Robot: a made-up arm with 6 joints.
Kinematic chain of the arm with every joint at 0, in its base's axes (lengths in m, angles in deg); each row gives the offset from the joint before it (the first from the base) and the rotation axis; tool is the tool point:
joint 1: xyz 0 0 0.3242 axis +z
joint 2: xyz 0 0 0 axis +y
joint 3: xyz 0 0 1.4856 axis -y
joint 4: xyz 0 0 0 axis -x
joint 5: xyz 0.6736 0 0 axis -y
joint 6: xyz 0 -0.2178 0 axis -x
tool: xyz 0 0 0
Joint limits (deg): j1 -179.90..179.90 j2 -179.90..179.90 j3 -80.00..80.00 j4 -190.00..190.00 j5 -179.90..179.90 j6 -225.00..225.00
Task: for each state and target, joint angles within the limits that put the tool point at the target. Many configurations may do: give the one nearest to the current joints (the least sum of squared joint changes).
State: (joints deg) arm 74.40 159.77 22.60 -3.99 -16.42 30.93
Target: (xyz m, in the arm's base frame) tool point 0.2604 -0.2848 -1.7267
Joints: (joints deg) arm 98.23 178.21 53.73 5.00 -16.42 30.93
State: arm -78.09 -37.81 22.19 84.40 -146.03 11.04
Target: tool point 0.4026 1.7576 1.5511
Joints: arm -103.13 -59.99 58.96 88.15 -146.03 11.04
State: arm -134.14 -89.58 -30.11 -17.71 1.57 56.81
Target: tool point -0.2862 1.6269 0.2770
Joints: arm -87.55 -115.94 2.71 -6.38 1.57 56.81
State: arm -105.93 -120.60 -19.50 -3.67 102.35 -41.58
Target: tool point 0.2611 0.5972 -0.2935
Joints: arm -131.55 -149.87 -63.38 -22.83 102.35 -41.58
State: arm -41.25 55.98 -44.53 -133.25 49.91 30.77
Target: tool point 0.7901 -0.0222 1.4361
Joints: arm -14.84 7.29 -14.41 -146.18 49.91 30.77
